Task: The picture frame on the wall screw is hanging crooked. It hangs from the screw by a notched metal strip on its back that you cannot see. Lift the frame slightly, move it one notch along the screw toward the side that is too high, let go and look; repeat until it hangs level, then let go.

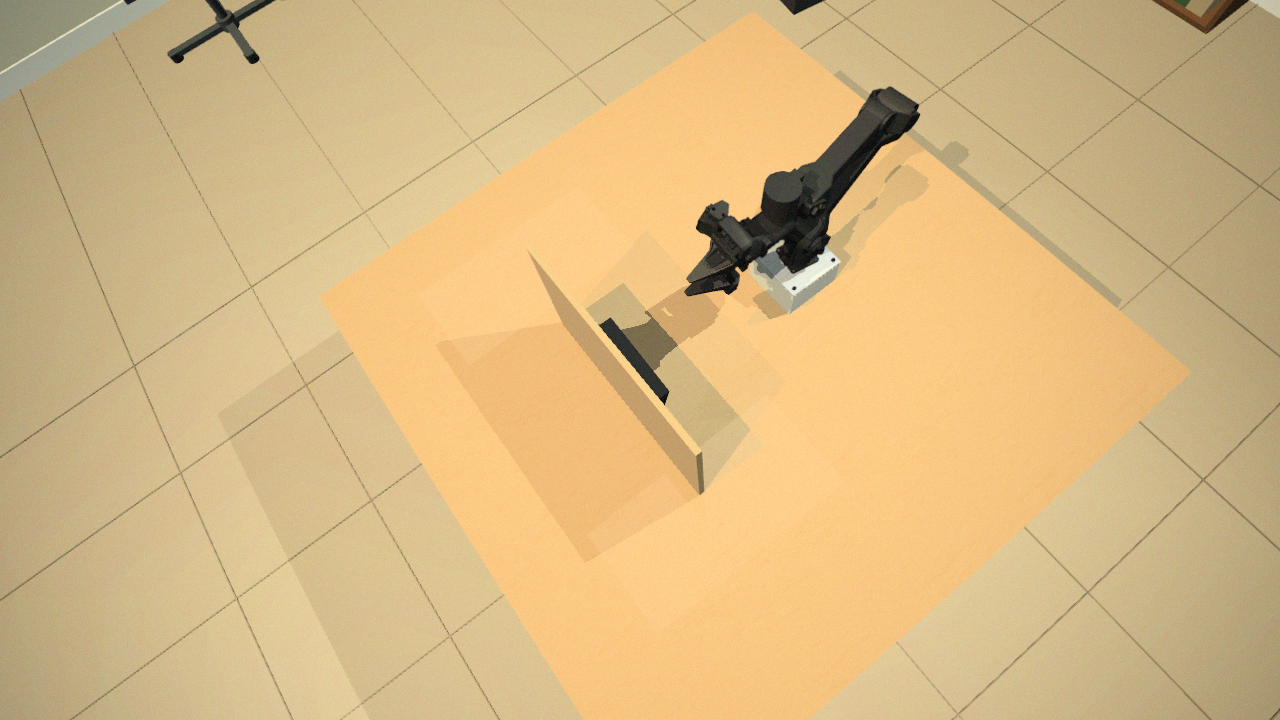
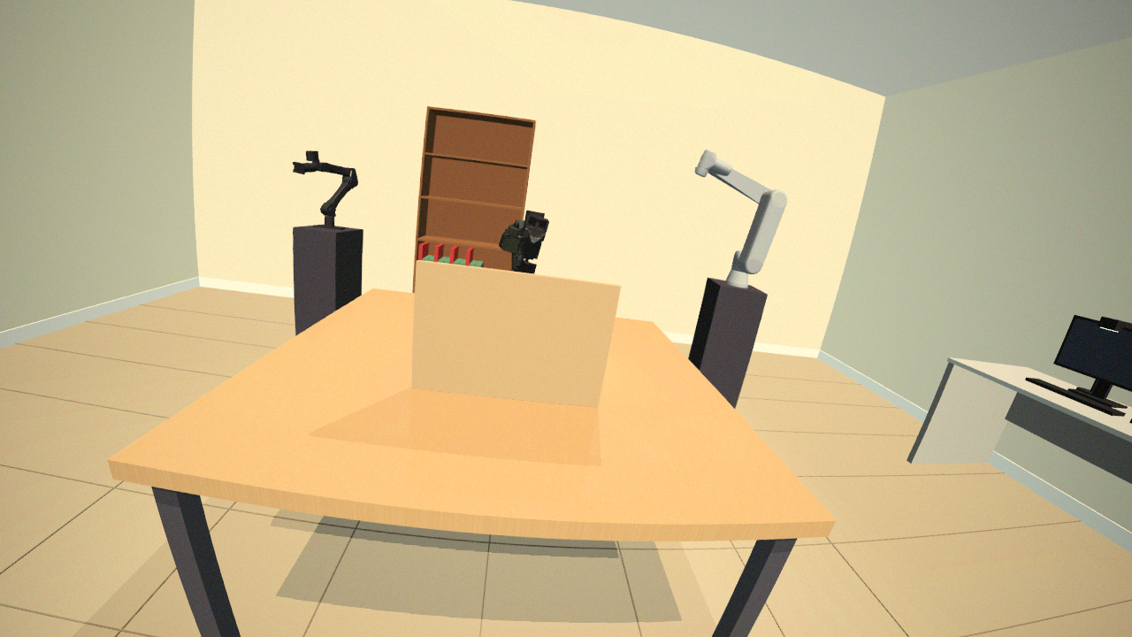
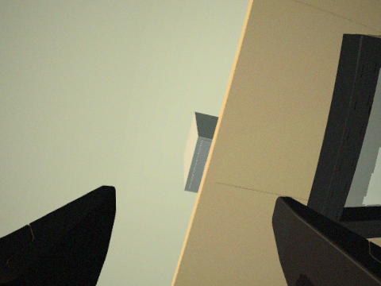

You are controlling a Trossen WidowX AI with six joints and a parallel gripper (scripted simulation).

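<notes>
Right now my gripper tip is 170 mm above the picture frame, 130 mm short of it and 10 mm to the right of it. Also, from my gripper tip: wall panel: 180 mm below, 140 mm ahead.
</notes>
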